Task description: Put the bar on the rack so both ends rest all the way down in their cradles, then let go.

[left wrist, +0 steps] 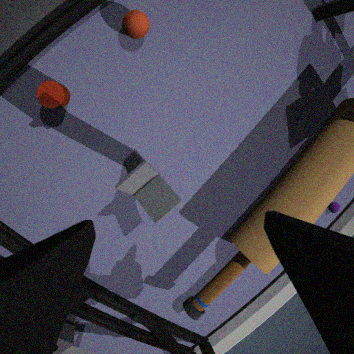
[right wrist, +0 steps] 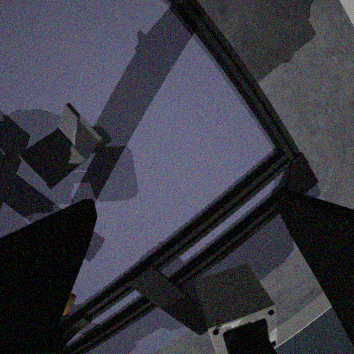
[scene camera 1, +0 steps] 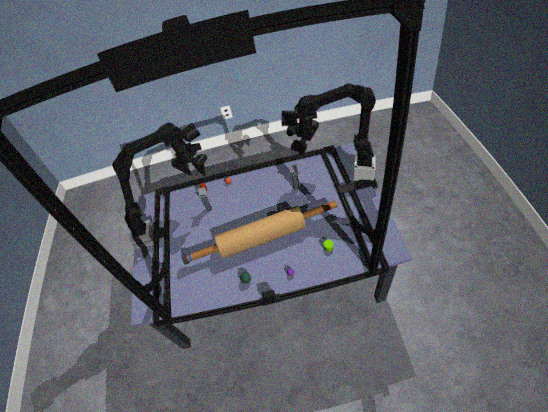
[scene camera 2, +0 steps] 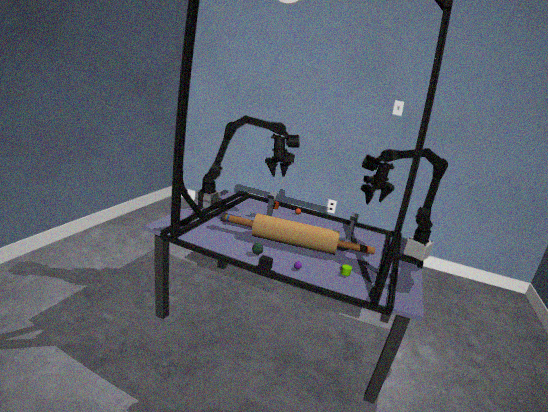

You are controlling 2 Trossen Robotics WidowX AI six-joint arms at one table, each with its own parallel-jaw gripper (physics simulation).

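Places are measured from the left arm's base along level axes (x ahead, y left, z up), in centimetres.
Pixels of known places: left gripper, between the fingertips: (left wrist: 180, 224) (scene camera 1: 197, 175) (scene camera 2: 278, 176); right gripper, between the fingertips: (right wrist: 188, 203) (scene camera 2: 373, 203); left arm's base, origin of its link: (scene camera 1: 139, 230) (scene camera 2: 208, 191); right arm's base, origin of its link: (right wrist: 246, 337) (scene camera 1: 365, 161) (scene camera 2: 420, 240).
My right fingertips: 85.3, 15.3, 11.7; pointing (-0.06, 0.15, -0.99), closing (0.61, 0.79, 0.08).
Ahead of a thing's pixels: the offset from my right fingertips to its top centre, as dx, dy, dz. "pt": to the spot under its first point.
The bar, a tan rolling pin {pt -28.4, -33.6, -10.1} (scene camera 1: 260, 232) (scene camera 2: 295, 233) (left wrist: 305, 185) with brown handles, lies across the table in front of the rack, clear of the cradles. The rack shows as two separate grey uprights, the left one {-51.7, -5.9, -6.7} (scene camera 1: 201, 191) (scene camera 2: 270, 205) (left wrist: 159, 198) and the right one {-7.3, -5.5, -6.7} (scene camera 1: 295, 178) (scene camera 2: 352, 226) (right wrist: 85, 140). My left gripper (scene camera 1: 196, 172) (scene camera 2: 279, 175) (left wrist: 180, 224) is open and empty, high above the table near the left upright. My right gripper (scene camera 2: 375, 201) (right wrist: 188, 203) is open and empty, high up near the right upright.
An orange ball {-40.1, +8.2, -16.0} (scene camera 1: 228, 180) (left wrist: 136, 24) and a red object {-53.4, +7.6, -15.7} (left wrist: 52, 94) lie behind the bar. A dark green ball {-38.5, -49.2, -14.8} (scene camera 1: 245, 277), a purple ball {-20.1, -50.8, -16.4} (scene camera 1: 290, 271) and a lime cylinder {-1.9, -42.9, -16.4} (scene camera 1: 328, 245) lie in front. A black frame (scene camera 1: 225, 312) borders the table, with tall posts.
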